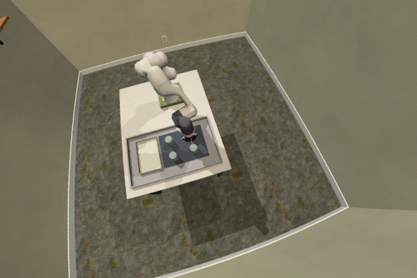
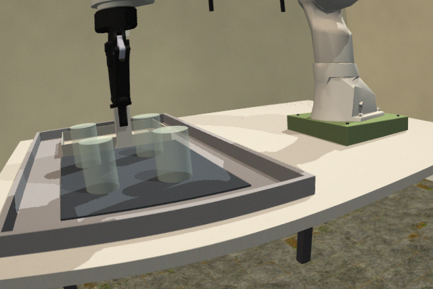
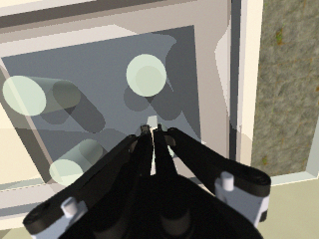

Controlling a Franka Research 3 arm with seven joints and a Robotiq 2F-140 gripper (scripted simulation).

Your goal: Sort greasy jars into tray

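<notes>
Right now my hand is 100 mm above the dark mat, 90 mm to the left of it and 30 mm past it. The rest, counted from my hand: cream tray (410 mm to the right, 100 mm below, 50 mm behind).
</notes>
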